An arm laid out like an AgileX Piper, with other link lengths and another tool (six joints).
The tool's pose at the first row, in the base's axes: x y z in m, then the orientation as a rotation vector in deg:
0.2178, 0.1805, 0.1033, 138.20, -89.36, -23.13
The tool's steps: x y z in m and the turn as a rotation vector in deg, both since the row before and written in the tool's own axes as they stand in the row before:
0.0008, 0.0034, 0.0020, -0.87, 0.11, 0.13
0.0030, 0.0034, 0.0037, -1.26, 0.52, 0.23
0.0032, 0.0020, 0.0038, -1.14, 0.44, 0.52
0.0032, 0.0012, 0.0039, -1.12, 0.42, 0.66
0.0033, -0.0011, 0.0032, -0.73, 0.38, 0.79
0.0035, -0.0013, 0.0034, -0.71, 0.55, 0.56
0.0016, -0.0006, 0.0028, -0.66, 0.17, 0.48
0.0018, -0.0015, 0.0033, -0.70, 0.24, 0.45
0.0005, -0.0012, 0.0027, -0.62, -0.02, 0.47
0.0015, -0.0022, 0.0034, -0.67, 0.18, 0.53
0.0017, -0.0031, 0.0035, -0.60, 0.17, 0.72
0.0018, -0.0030, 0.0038, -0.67, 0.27, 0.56
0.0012, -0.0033, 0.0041, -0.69, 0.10, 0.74
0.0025, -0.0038, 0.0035, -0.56, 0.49, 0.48
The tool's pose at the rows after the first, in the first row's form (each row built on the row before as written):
0.2145, 0.1783, 0.1025, 137.42, -88.97, -23.56
0.2114, 0.1740, 0.1000, 136.20, -88.29, -23.71
0.2095, 0.1700, 0.0970, 134.83, -88.04, -23.81
0.2082, 0.1662, 0.0937, 133.36, -87.96, -23.89
0.2091, 0.1632, 0.0901, 132.08, -88.25, -23.72
0.2101, 0.1600, 0.0863, 130.99, -88.21, -23.39
0.2100, 0.1584, 0.0835, 130.06, -88.29, -23.51
0.2105, 0.1568, 0.0798, 129.11, -88.27, -23.58
0.2105, 0.1563, 0.0768, 128.24, -88.44, -23.89
0.2113, 0.1551, 0.0727, 127.26, -88.55, -23.98
0.2128, 0.1539, 0.0681, 126.17, -88.89, -23.98
0.2141, 0.1525, 0.0633, 125.15, -88.97, -23.96
0.2152, 0.1516, 0.0581, 123.98, -89.31, -24.09
0.2174, 0.1497, 0.0532, 123.09, -89.24, -23.76

